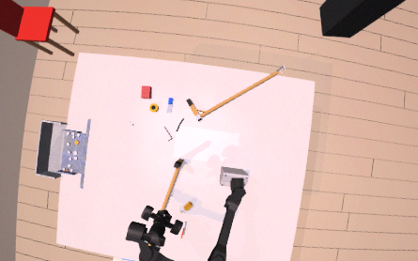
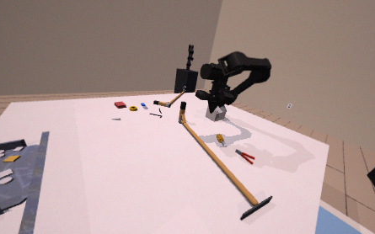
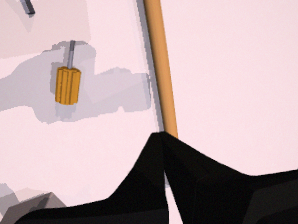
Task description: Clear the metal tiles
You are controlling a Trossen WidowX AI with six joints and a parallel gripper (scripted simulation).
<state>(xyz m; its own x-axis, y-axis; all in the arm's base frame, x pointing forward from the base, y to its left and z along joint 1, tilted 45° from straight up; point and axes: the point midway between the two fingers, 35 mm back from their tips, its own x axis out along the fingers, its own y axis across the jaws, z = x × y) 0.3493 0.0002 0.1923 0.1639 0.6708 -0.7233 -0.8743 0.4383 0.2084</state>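
Right now my gripper tip is 16 cm above the yellow tool, 8 cm past it and 6 cm to the right of it. The rest, counted from my gripper tip: hex key (37 cm to the right, 17 cm below, 2 cm ahead); then yellow ring (55 cm to the right, 16 cm below, 12 cm ahead); then blue-white piece (57 cm to the right, 17 cm below, 2 cm ahead).
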